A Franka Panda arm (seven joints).
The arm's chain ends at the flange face. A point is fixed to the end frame.
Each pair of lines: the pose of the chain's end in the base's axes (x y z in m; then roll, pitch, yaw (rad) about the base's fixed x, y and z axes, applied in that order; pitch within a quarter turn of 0, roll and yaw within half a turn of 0), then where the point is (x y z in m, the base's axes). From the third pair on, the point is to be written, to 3 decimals.
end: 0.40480, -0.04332, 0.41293, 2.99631, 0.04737, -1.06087
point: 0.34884 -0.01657 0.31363
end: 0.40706, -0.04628, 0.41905, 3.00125, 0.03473, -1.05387
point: 0.35197 -0.02077 0.31894
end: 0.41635, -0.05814, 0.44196, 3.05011, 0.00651, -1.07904
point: 0.368 -0.031 0.339
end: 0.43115, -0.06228, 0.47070, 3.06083, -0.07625, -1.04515
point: 0.387 -0.044 0.364
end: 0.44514, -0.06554, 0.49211, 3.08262, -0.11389, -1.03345
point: 0.405 -0.050 0.383
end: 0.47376, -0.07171, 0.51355, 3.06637, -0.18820, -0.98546
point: 0.436 -0.066 0.403
